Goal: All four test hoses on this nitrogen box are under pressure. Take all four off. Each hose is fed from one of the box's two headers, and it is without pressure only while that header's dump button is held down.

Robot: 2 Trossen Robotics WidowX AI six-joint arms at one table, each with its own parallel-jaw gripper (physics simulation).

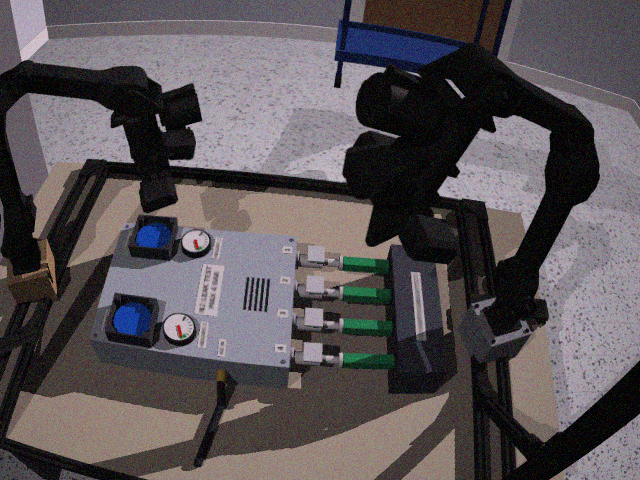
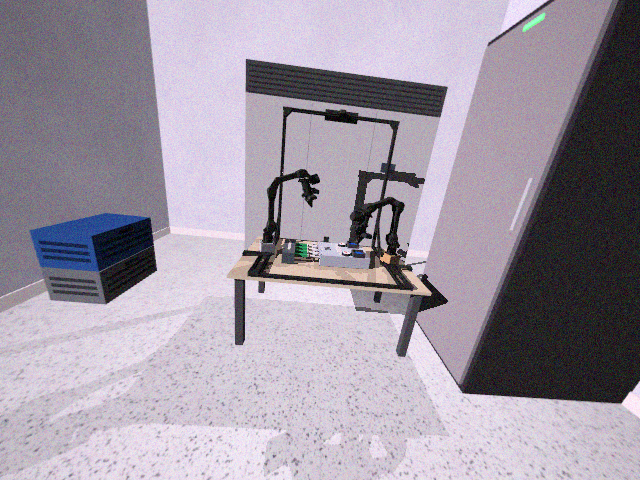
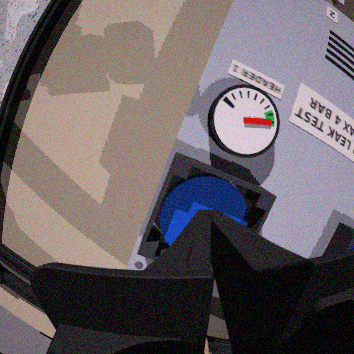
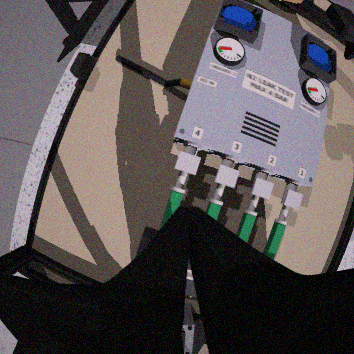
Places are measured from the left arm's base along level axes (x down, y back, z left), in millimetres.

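Where they show: left gripper, fingertip midpoint: [image 2: 357,244] [image 3: 206,218] [image 4: 345,57]; right gripper, fingertip midpoint: [image 1: 369,244] [image 2: 311,207] [image 4: 186,216]; left arm's base, origin of the base link: [image 1: 26,261] [image 2: 390,253]; right arm's base, origin of the base link: [image 1: 502,318] [image 2: 267,241].
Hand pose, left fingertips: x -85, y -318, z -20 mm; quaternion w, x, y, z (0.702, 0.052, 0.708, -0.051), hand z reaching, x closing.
Each offset is from my left fingertips to the top centre of the thing. "spot": to the spot under its first point.
The grey nitrogen box [image 1: 258,258] [image 2: 338,256] [image 4: 212,110] bears two blue dump buttons, header 1's button @[dy +29, dx +73, dz -8 mm] [image 1: 153,236] [image 3: 200,187] [image 4: 320,56] and the other button @[dy +103, dx +73, dz -183 mm] [image 1: 132,318] [image 4: 239,19]. Green hoses 1 @[spot: dy -340, dx +104, dz -159 mm] [image 1: 366,264] [image 4: 275,240], 2 [image 1: 366,295] [image 4: 247,227], 3 [image 1: 366,327] [image 4: 215,210] and 4 @[spot: dy -256, dx +105, dz -348 mm] [image 1: 366,360] [image 4: 173,205] are all on their ports. Both gauge needles point to green. My left gripper [image 1: 150,208] [image 3: 206,218] is shut and empty, a little above header 1's button. My right gripper [image 1: 372,239] [image 2: 310,205] [image 4: 186,216] is shut and empty, high above the hose side.
A dark block [image 1: 403,330] [image 2: 288,252] stands at the hoses' far ends. A black pipe with a yellow end @[spot: dy +23, dx +155, dz -371 mm] [image 1: 210,426] [image 4: 145,72] lies at the box's front side. A black rail frame [image 1: 248,176] [image 2: 320,280] borders the work area. A blue cart [image 1: 392,45] stands behind the table.
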